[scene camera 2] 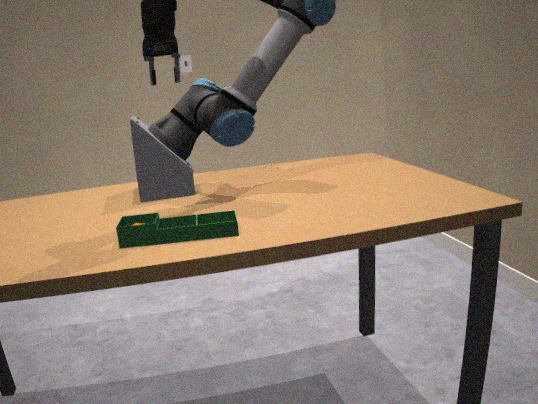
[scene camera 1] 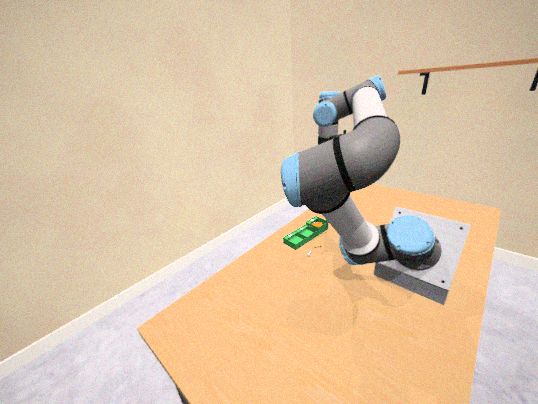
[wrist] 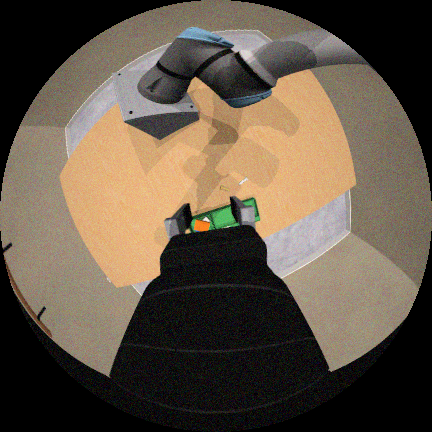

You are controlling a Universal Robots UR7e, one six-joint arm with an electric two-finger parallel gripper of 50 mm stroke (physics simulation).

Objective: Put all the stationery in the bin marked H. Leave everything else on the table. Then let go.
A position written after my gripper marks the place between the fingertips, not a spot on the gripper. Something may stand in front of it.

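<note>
In scene camera 2 I can see my gripper (scene camera 2: 165,83), and there is a green three-compartment bin (scene camera 2: 153,231) too. Scene camera 1 shows the bin (scene camera 1: 296,239) as well. And in the wrist view you get the bin (wrist: 220,217) together with my gripper (wrist: 210,207).
</note>
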